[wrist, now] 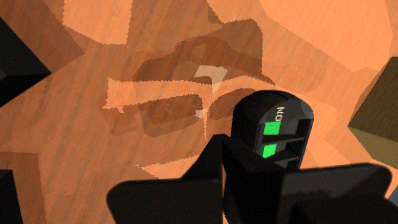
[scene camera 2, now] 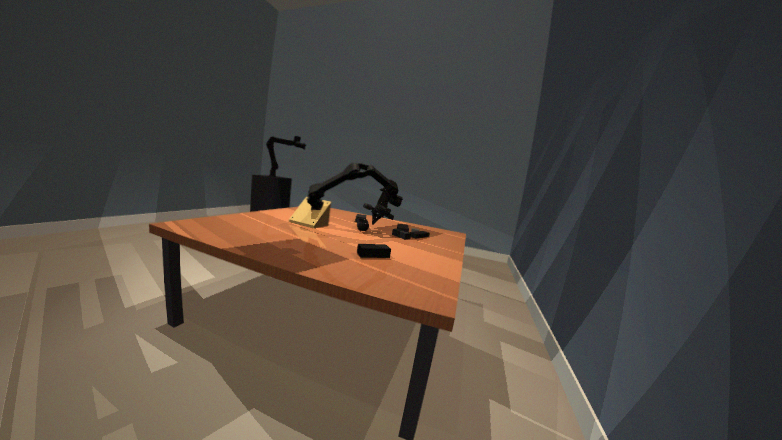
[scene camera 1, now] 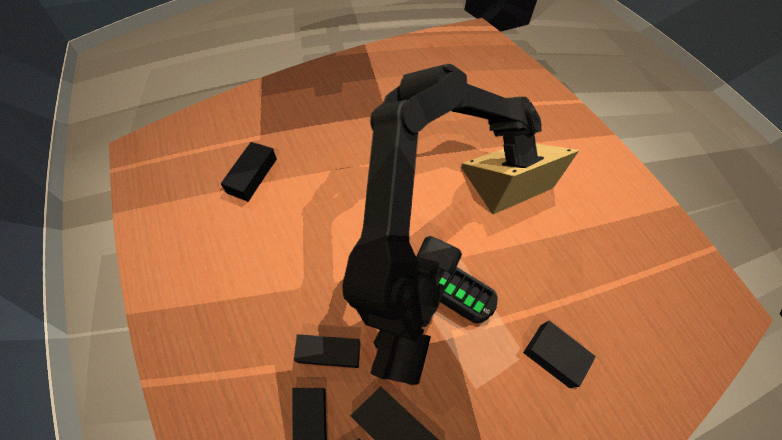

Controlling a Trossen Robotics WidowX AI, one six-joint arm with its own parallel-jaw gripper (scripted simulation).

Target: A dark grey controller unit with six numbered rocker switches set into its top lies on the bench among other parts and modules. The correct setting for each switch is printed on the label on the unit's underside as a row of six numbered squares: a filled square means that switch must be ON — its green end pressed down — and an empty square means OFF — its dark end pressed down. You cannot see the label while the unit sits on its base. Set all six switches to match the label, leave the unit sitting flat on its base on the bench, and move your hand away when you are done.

Labels:
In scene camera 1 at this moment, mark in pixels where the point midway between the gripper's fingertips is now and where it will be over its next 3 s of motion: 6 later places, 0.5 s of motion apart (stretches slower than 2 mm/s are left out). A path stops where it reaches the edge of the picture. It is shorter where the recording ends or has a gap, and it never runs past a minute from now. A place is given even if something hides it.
My gripper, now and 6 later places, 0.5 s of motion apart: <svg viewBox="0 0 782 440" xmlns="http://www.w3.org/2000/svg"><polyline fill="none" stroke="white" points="419,299 435,304 470,297 494,280 496,277 496,278 492,291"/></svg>

